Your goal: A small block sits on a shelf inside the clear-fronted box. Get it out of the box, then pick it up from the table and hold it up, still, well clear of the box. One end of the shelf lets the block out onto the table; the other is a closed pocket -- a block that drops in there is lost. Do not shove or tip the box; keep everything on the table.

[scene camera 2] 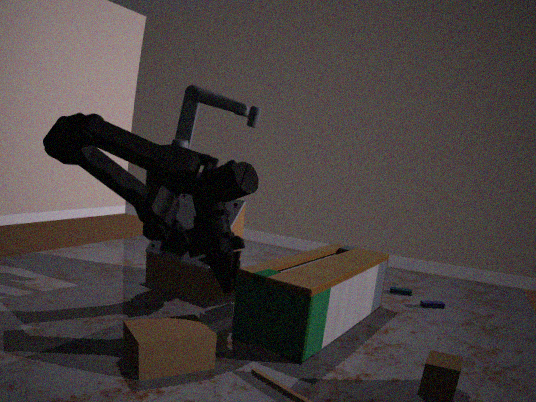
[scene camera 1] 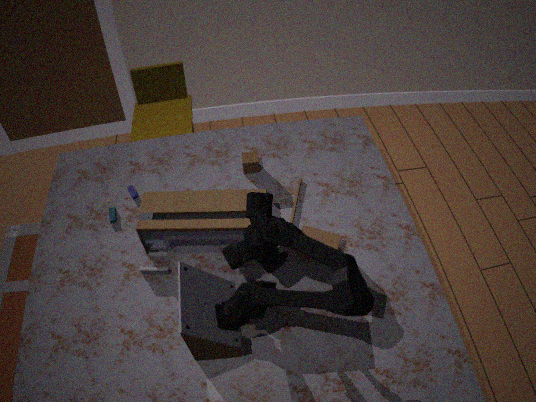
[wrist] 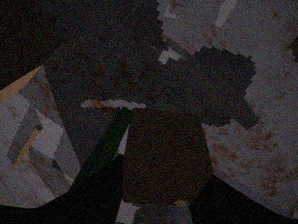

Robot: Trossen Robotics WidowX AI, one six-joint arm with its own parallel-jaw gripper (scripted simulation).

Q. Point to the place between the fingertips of my gripper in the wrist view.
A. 156,166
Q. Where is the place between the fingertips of my gripper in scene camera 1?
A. At 257,249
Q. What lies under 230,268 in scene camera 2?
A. My gripper.
